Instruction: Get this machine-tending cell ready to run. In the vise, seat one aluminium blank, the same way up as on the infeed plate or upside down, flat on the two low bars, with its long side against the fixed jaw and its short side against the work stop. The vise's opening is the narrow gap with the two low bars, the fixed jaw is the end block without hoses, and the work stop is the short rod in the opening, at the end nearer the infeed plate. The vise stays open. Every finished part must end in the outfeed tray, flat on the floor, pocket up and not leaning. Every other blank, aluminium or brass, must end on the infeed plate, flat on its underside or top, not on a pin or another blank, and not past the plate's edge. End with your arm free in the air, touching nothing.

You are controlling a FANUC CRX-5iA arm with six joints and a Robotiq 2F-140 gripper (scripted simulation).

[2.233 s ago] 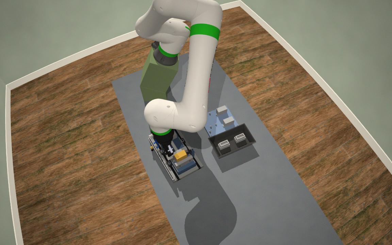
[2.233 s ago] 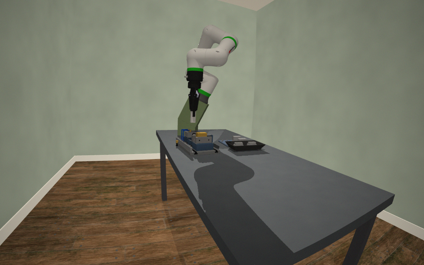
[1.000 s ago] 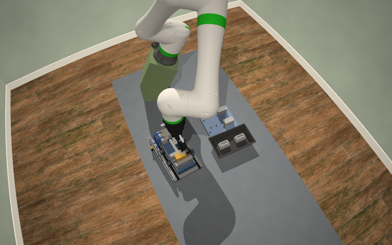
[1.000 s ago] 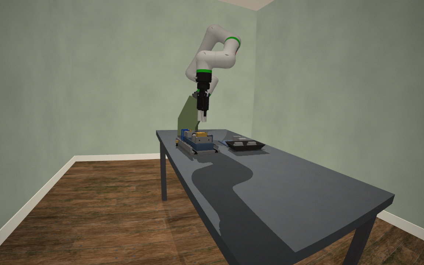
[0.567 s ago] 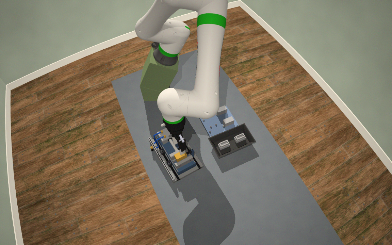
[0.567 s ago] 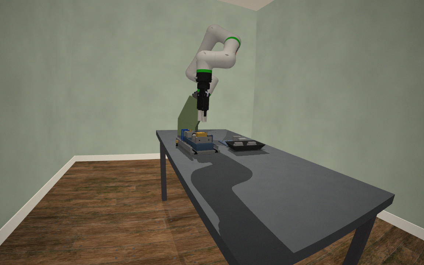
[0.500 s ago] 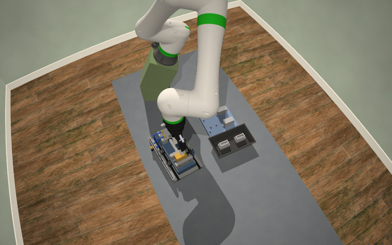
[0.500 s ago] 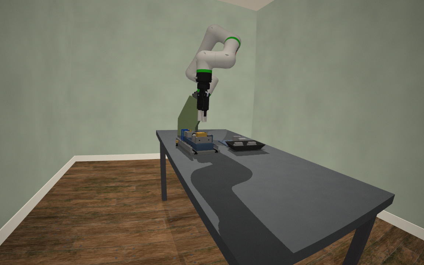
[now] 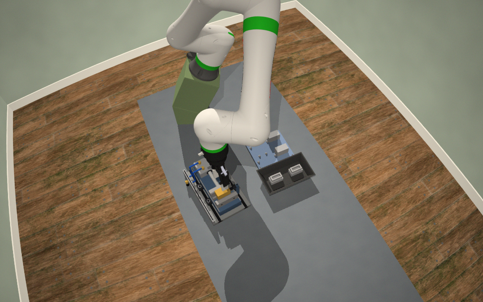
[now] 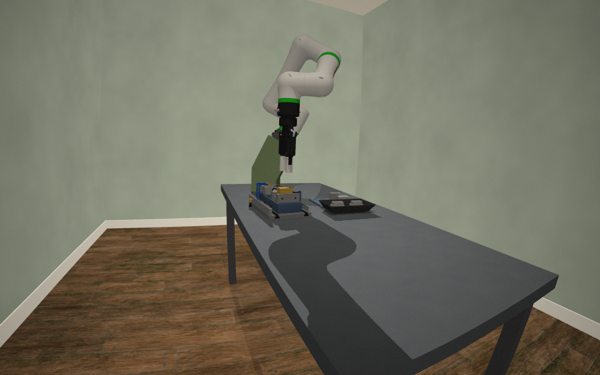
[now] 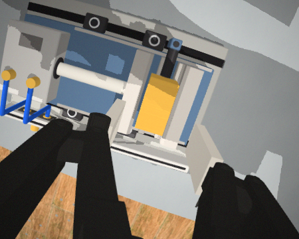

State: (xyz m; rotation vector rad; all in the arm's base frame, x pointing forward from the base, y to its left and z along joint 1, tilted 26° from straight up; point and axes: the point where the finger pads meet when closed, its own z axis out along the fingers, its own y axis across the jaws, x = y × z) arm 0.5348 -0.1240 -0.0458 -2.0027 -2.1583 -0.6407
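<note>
My hand is 120 mm above the brass blank. Round my hand: fixed jaw 30 mm ahead, 10 mm to the left, 140 mm below; then work stop rod 10 mm behind, 50 mm to the left, 120 mm below; then moving jaw 30 mm behind, 140 mm below.
</note>
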